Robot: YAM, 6 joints.
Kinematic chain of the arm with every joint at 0, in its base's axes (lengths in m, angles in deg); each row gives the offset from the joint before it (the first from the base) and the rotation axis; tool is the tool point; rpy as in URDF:
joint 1: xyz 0 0 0.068 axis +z
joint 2: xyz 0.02 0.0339 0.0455 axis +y
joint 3: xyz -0.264 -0.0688 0 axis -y
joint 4: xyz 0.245 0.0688 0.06 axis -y
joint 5: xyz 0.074 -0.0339 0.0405 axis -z
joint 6: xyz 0.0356 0 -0.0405 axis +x
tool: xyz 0 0 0 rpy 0 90 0
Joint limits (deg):
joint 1: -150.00..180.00
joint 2: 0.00..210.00
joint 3: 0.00..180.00
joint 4: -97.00..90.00
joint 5: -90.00..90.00
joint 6: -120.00..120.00
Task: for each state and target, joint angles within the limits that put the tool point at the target. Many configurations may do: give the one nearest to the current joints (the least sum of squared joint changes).
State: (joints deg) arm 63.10 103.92 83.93 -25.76 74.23 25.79
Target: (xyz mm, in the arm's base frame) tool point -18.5 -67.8 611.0
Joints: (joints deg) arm 45.30 46.30 112.88 -22.01 75.98 25.79
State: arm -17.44 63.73 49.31 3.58 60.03 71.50
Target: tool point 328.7 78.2 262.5
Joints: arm 18.31 87.81 56.64 6.60 54.65 71.50
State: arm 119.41 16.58 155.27 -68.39 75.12 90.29
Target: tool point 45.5 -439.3 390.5
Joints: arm 91.48 18.64 158.98 -61.81 73.45 90.29
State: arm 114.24 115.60 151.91 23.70 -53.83 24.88
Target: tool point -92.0 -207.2 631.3
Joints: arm 74.30 78.34 180.00 57.54 -65.95 24.88
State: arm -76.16 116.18 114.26 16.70 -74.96 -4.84
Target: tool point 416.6 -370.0 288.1
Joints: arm -45.03 138.37 123.38 18.03 -68.89 -4.84
